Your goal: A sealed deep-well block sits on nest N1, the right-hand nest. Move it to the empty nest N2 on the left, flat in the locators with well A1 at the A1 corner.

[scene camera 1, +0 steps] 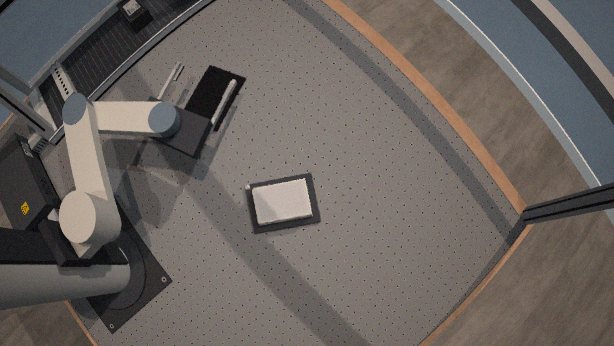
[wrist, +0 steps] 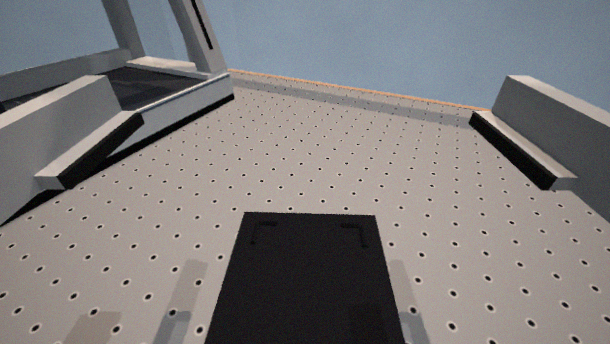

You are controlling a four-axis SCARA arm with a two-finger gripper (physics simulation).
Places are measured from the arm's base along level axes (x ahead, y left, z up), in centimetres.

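Pixels of known places: gripper, fingertip midpoint: point(scene camera 1: 206, 71) point(wrist: 306, 98); arm's base at its link origin: point(scene camera 1: 112, 267).
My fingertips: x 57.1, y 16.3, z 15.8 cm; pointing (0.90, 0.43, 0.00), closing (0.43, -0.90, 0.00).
Observation:
For each thing: its top centre in the pictures, then the offset to it from my fingertips. "spot": a spot on its surface instead. Level surfaces: height alone.
- sealed deep-well block at its top centre: point(scene camera 1: 281, 201) dx -5.6, dy -34.6, dz -9.1 cm
- nest N1 at a spot on its surface: point(scene camera 1: 314, 205) spot: dx -0.2, dy -39.9, dz -13.3 cm
- Nest N2 at its top centre: point(wrist: 306, 297) point(scene camera 1: 212, 95) dx -1.4, dy -0.8, dz -13.0 cm
- dark ribbed conveyor at its surface level: dz -9.6 cm
- small black box at a spot on its surface: point(scene camera 1: 134, 12) spot: dx -4.4, dy +37.9, dz -2.5 cm
- black cabinet at a spot on its surface: point(scene camera 1: 25, 180) spot: dx -64.1, dy +20.8, dz -3.0 cm
- dark post at a spot on its surface: point(scene camera 1: 570, 203) spot: dx +43.4, dy -84.9, dz +13.3 cm
- perforated deck at its surface level: dz -14.5 cm
The sealed deep-well block point(scene camera 1: 282, 201), with a pale top, sits on nest N1 point(scene camera 1: 314, 205), a dark plate near the middle of scene camera 1. It looks level there. A small pale mark shows at this plate's upper left corner. Nest N2 point(scene camera 1: 204, 92) point(wrist: 310, 280) is a bare black plate; in the wrist view thin corner marks show at its far end. My gripper point(scene camera 1: 206, 74) point(wrist: 306, 98) is open and empty, above N2, with one finger out to each side of it. The gripper body hides the near part of N2 in scene camera 1.
A dark ribbed conveyor point(scene camera 1: 107, 55) point(wrist: 150, 85) runs along the upper left, with a small black box point(scene camera 1: 134, 12) on it. A black cabinet point(scene camera 1: 25, 180) with a yellow label stands at the left. A dark post point(scene camera 1: 570, 203) reaches the right corner of the perforated deck point(scene camera 1: 380, 175) point(wrist: 320, 160).

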